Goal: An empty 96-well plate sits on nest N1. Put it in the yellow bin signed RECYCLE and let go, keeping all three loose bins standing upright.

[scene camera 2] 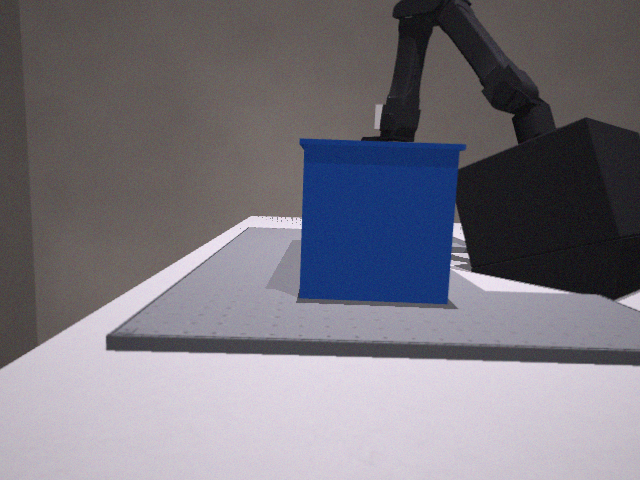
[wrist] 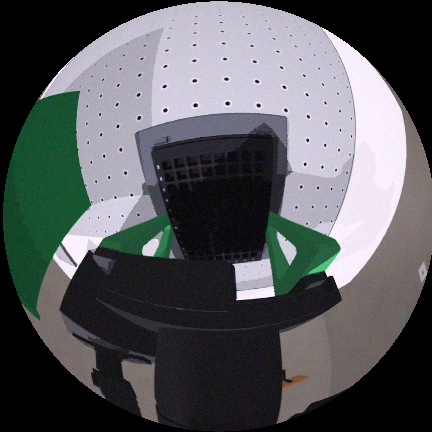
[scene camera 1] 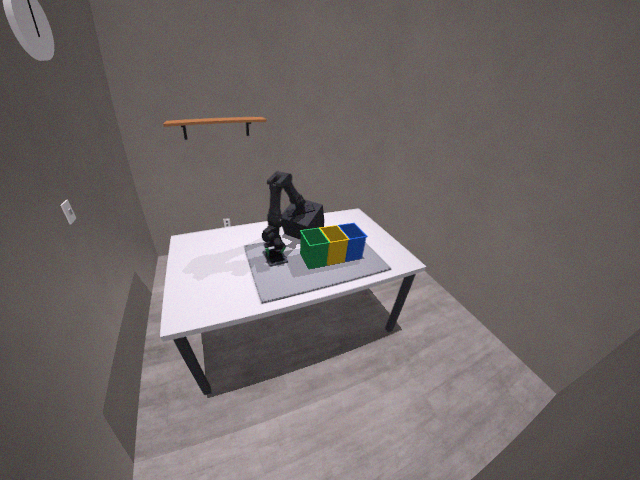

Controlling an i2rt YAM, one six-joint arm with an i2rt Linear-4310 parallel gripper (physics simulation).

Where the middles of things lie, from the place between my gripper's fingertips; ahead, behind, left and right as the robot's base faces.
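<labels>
My hand: 10 mm above the dark grey nest (wrist: pixel 213 124), 10 mm short of it. Counted from my hand: yellow bin (scene camera 1: pixel 338 240), 80 mm above, 370 mm to the left of it, 60 mm ahead; black 96-well plate (wrist: pixel 216 190), 10 mm above, 10 mm ahead; green bin (scene camera 1: pixel 314 245), 80 mm above, 240 mm to the left of it, 70 mm ahead. Farthest from my hand of the things named here, going by their middles: the yellow bin.
</labels>
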